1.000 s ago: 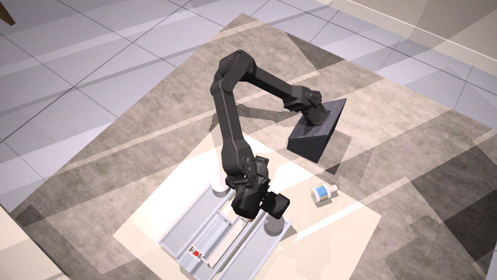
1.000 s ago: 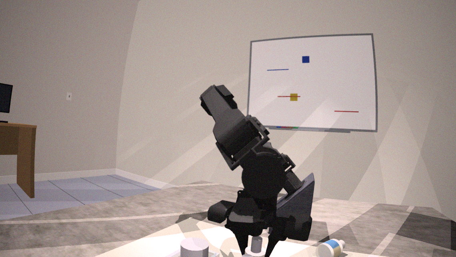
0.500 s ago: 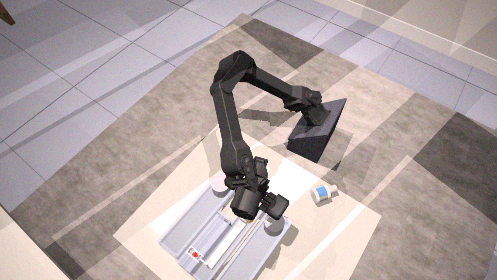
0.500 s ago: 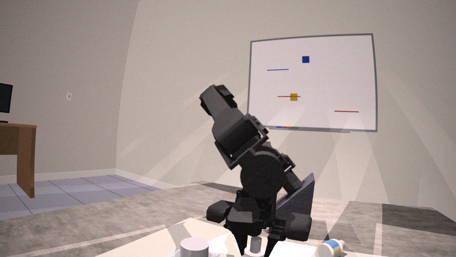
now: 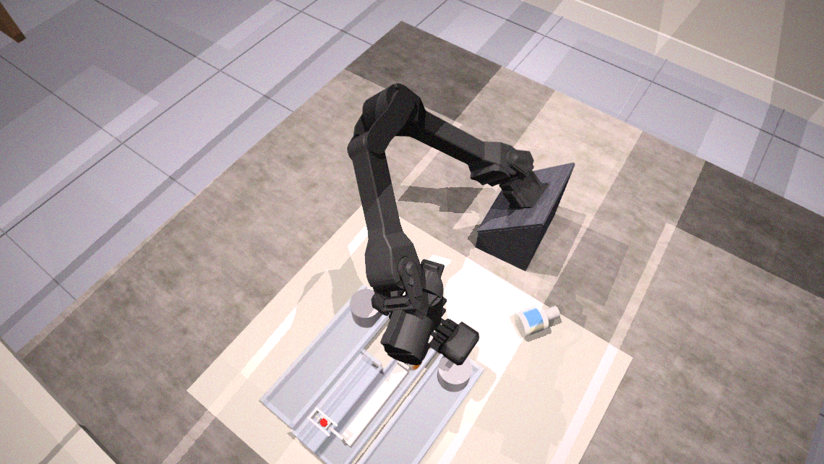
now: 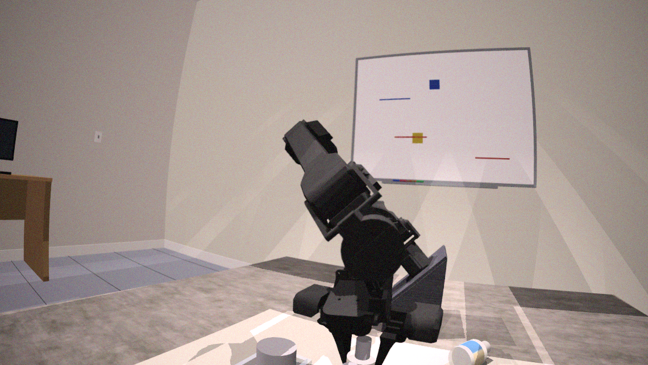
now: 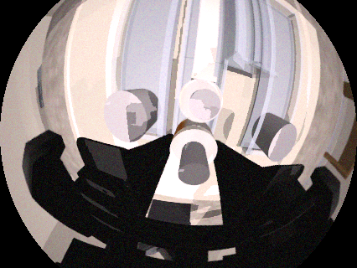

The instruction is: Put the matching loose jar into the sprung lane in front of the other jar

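My gripper tip is 15 cm short of the grey lane rack, 4 cm above it and 3 cm to the left of it. The rest, counted from my gripper tip: red mark: 23 cm ahead, 4 cm to the right, 2 cm above.
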